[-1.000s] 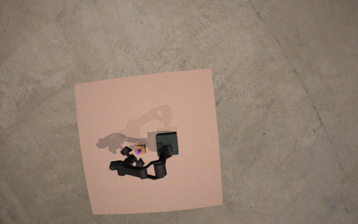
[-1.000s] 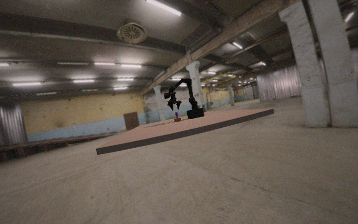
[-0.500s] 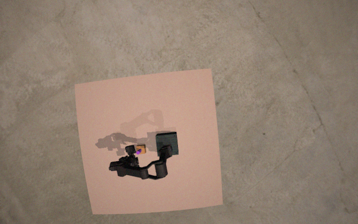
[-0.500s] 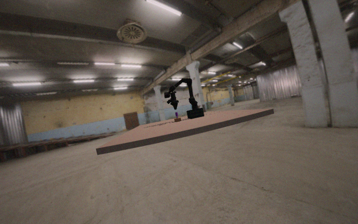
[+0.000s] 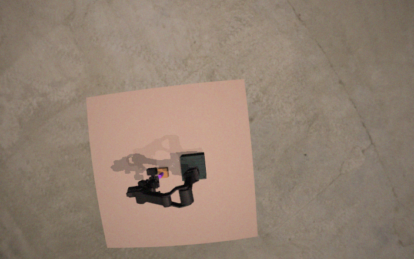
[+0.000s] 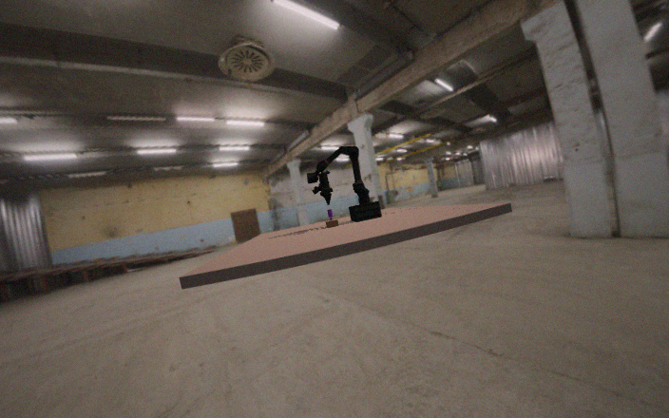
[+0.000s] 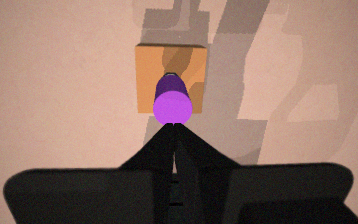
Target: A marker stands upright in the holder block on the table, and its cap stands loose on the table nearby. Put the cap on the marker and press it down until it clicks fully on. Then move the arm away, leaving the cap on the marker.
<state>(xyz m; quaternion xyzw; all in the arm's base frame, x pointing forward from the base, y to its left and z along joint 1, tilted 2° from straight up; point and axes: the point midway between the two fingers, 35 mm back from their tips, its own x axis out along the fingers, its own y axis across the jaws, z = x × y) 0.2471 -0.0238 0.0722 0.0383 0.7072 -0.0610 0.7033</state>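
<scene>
The purple cap lies 5 cm below my gripper tip. Also, from my gripper tip: holder block (12 cm below).
</scene>
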